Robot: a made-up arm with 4 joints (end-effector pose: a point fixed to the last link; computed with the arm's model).
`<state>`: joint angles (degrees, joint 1 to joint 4).
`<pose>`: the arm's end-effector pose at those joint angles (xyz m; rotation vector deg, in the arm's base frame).
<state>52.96 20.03 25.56 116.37</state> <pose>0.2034 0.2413 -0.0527 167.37 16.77 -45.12</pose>
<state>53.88 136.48 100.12 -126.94</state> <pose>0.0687 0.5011 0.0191 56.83 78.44 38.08</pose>
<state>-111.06 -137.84 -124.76 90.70</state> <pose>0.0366 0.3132 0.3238 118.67 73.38 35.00</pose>
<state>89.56 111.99 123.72 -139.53</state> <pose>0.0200 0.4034 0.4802 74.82 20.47 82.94</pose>
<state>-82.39 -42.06 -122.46 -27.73</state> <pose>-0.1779 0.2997 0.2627 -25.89 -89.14 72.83</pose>
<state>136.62 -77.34 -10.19 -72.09</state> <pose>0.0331 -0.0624 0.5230 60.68 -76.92 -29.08</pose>
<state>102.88 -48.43 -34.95 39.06</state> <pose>0.0536 -0.0487 0.4528 140.63 -71.62 30.55</pose>
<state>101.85 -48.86 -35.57 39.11</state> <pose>0.0504 -0.0476 0.4527 139.85 -72.00 31.16</pose>
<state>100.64 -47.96 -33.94 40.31</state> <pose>0.0561 -0.0316 0.4555 139.75 -68.94 32.71</pose>
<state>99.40 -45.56 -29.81 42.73</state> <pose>0.0713 0.0007 0.4588 140.54 -62.04 34.81</pose>
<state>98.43 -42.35 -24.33 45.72</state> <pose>0.0902 0.0408 0.4588 142.04 -53.08 36.55</pose>
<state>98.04 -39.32 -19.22 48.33</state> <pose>0.1061 0.0761 0.4554 143.81 -44.82 37.33</pose>
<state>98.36 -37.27 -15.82 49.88</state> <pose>0.1157 0.0969 0.4525 145.38 -39.55 37.36</pose>
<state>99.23 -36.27 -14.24 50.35</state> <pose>0.1201 0.1033 0.4520 146.56 -37.44 37.03</pose>
